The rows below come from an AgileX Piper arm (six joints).
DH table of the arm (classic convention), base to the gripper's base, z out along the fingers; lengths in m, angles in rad. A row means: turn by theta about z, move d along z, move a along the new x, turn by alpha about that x. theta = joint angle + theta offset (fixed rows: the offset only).
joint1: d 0.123  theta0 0  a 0  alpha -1.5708
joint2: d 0  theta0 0.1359  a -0.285  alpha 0
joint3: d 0  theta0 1.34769  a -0.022  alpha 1.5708
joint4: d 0.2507  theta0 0  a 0  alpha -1.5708
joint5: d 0  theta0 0  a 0  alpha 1.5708
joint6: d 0.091  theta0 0  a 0  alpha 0
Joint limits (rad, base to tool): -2.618..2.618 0..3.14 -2.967..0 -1.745..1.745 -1.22..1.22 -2.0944..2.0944
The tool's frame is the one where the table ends.
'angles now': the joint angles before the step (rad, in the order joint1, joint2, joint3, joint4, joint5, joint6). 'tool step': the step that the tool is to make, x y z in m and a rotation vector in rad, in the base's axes. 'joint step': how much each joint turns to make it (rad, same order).
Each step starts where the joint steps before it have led.
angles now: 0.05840, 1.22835, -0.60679, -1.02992, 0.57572, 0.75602
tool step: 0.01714, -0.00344, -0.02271, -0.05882, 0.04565, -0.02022
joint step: 0.00002, 0.12924, -0.00194, -0.17475, 0.00915, 0.16703
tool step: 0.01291, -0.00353, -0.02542, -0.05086, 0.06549, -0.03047
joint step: 0.00000, 0.12942, -0.00564, -0.11572, 0.03462, 0.12212
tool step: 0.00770, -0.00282, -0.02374, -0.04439, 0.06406, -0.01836
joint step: -0.00002, 0.11002, -0.00208, -0.08030, 0.03289, 0.08306
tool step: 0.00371, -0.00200, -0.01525, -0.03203, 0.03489, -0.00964
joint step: -0.00001, 0.06963, 0.00001, -0.05720, 0.02481, 0.05966
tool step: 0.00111, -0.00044, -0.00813, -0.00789, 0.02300, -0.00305
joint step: 0.00003, 0.03375, 0.00000, -0.01470, 0.00601, 0.01752
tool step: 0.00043, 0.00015, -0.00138, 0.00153, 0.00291, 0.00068
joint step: -0.00002, 0.00567, -0.00073, -0.00205, -0.00200, 0.00307
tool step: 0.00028, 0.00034, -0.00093, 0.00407, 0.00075, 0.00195
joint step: 0.00000, 0.00295, 0.00000, -0.00192, -0.00472, 0.00319
